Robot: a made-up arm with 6 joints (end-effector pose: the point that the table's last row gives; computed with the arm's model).
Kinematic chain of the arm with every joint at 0, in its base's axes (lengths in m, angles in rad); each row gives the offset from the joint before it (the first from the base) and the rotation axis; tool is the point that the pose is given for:
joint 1: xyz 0 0 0.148 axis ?
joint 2: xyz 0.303 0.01 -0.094 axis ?
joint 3: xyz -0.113 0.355 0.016 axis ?
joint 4: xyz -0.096 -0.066 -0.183 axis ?
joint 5: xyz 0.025 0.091 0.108 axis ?
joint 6: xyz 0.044 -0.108 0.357 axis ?
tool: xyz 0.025 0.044 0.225
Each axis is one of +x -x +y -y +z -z.
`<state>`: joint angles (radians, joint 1 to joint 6).
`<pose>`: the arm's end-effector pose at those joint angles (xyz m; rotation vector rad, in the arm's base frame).
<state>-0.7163 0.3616 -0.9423 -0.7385 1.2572 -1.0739</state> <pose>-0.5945 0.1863 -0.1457 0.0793 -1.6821 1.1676</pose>
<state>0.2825 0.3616 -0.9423 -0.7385 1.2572 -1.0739</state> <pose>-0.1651 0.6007 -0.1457 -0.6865 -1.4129 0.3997</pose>
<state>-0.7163 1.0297 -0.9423 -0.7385 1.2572 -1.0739</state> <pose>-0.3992 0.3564 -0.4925 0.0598 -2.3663 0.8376</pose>
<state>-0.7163 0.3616 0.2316 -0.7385 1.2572 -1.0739</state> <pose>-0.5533 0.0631 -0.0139 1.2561 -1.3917 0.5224</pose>
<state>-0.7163 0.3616 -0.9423 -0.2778 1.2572 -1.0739</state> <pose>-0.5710 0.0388 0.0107 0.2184 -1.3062 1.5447</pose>
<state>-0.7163 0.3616 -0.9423 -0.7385 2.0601 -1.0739</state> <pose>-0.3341 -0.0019 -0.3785 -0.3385 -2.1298 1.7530</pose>
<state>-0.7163 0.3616 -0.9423 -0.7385 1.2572 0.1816</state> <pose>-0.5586 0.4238 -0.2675 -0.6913 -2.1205 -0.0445</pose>
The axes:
joint 1: -z
joint 2: -y
joint 3: +x
joint 4: +z
joint 5: -y
joint 6: -x

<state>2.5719 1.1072 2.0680 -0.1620 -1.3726 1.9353</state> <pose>0.0283 -0.4786 0.1842 -1.3834 0.1264 -0.8091</pose>
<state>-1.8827 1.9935 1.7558 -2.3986 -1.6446 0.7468</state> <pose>-0.8955 0.6900 -0.1802 0.4880 -1.5422 -2.1909</pose>
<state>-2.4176 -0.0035 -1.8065 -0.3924 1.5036 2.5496</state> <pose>-0.2480 -0.2587 0.0266 1.0086 -1.9428 -1.7538</pose>
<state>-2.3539 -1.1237 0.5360 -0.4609 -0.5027 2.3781</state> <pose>-0.4442 0.0076 0.0773 1.7557 0.6351 -1.4767</pose>
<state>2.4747 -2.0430 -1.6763 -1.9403 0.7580 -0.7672</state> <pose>0.3182 -0.6484 0.3917 -0.5059 0.5920 -1.5315</pose>
